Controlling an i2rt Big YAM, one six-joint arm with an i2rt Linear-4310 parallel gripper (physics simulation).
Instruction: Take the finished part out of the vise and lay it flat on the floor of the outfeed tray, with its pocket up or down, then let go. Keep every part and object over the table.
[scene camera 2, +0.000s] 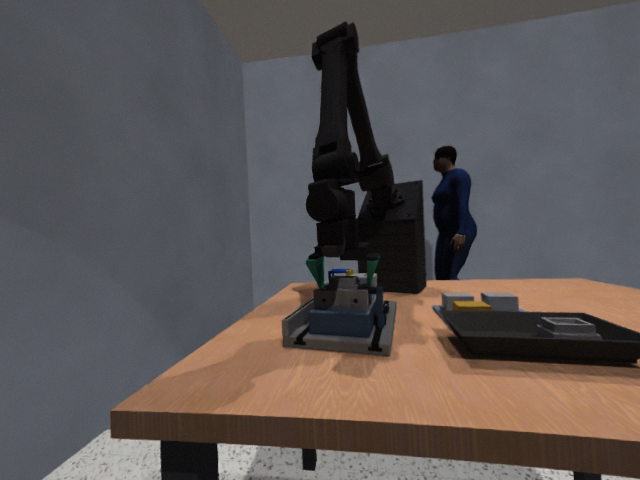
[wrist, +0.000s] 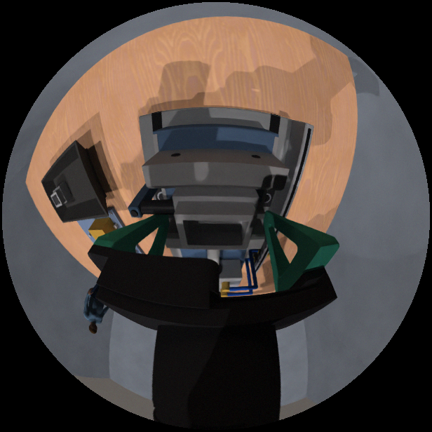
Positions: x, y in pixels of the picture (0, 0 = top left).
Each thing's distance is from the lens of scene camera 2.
my gripper (scene camera 2: 345, 292): 0.57 m
vise (scene camera 2: 325, 322): 0.51 m
